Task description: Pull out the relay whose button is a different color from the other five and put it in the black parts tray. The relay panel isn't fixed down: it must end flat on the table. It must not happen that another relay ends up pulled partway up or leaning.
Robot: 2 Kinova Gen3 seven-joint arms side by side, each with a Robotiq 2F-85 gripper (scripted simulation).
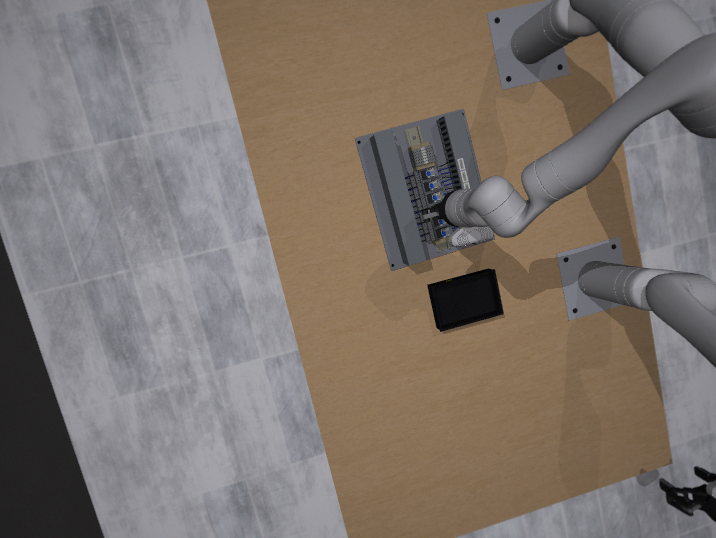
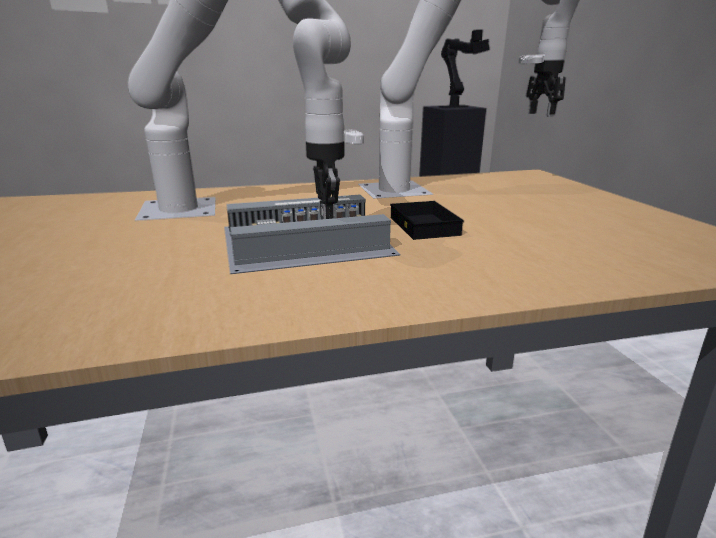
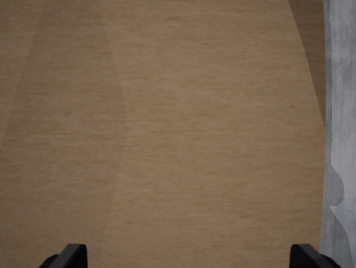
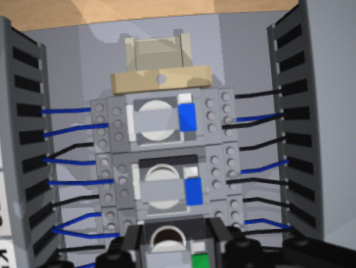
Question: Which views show the relay panel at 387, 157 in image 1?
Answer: Image 1, image 2 and image 4 only.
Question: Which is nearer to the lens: the relay panel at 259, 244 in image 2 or the black parts tray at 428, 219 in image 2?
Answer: The relay panel.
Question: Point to a relay panel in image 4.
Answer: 298, 59
